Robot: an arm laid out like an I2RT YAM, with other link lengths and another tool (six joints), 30 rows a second.
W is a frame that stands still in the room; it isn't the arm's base.
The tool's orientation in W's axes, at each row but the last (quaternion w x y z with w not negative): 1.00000 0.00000 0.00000 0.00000; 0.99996 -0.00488 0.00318 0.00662; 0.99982 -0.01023 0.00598 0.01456; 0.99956 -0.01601 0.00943 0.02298; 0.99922 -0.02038 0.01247 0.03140; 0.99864 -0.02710 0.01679 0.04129; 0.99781 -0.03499 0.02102 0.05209
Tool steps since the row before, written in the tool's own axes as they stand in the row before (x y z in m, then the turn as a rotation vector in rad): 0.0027 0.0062 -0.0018 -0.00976 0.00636 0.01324; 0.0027 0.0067 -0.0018 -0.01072 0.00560 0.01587; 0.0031 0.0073 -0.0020 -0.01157 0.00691 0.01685; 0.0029 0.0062 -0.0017 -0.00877 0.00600 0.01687; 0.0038 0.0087 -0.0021 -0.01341 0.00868 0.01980; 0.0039 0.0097 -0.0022 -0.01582 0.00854 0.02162; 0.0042 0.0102 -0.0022 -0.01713 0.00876 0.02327
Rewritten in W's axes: 0.0027 0.0062 -0.0018 -0.00976 0.00636 0.01324; 0.0026 0.0067 -0.0019 -0.01069 0.00561 0.01588; 0.0029 0.0073 -0.0022 -0.01157 0.00692 0.01685; 0.0026 0.0063 -0.0020 -0.00873 0.00614 0.01684; 0.0032 0.0088 -0.0025 -0.01346 0.00864 0.01978; 0.0030 0.0098 -0.0028 -0.01579 0.00841 0.02169; 0.0030 0.0104 -0.0031 -0.01705 0.00861 0.02338
